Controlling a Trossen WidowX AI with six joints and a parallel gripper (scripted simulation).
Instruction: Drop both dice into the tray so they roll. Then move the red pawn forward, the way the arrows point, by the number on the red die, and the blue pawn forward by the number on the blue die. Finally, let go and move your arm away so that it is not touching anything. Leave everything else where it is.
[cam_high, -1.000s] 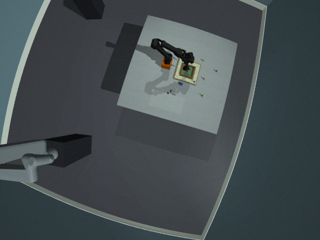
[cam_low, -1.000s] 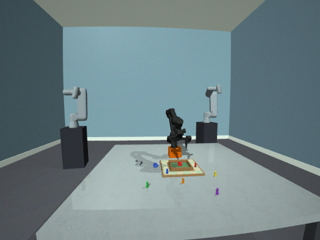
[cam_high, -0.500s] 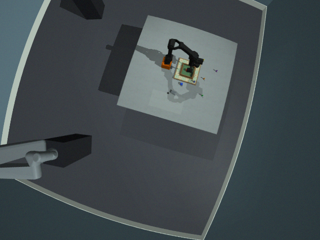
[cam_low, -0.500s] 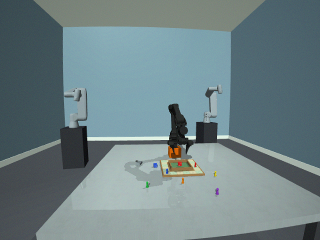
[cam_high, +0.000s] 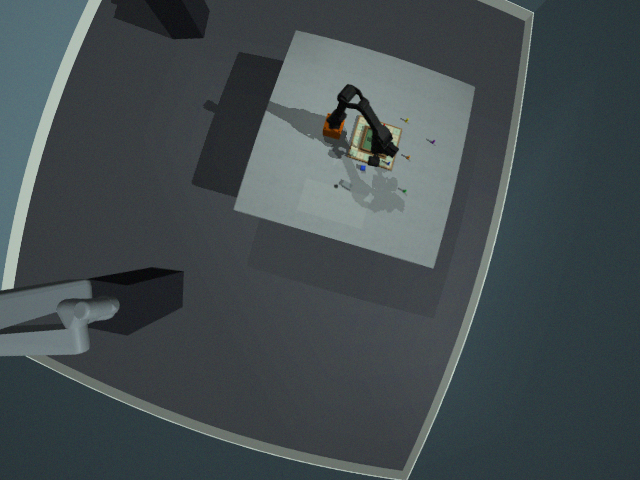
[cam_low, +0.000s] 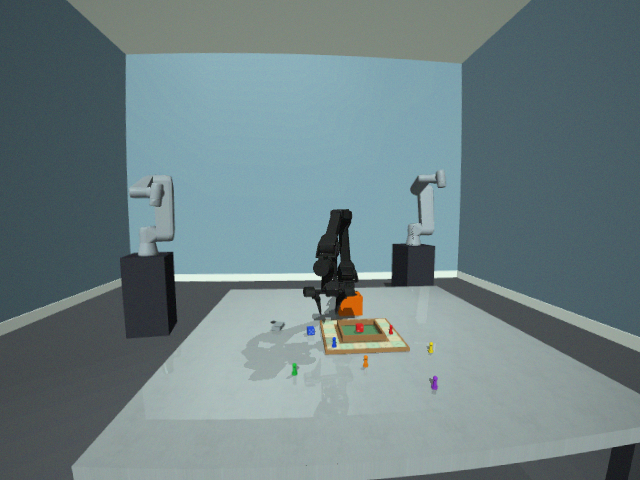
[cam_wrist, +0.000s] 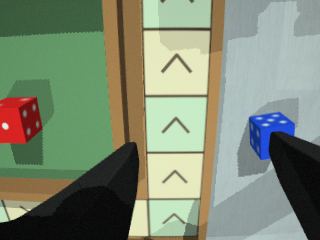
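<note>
My gripper tip is 40 mm past the blue die, 60 mm to the left of it and 70 mm above it. From my gripper tip the other things lie so: green tray: 30 mm ahead, 120 mm to the left, 80 mm below; blue pawn: 110 mm ahead, 10 mm to the right, 60 mm below; red die: 10 mm ahead, 120 mm to the left, 60 mm below.
</note>
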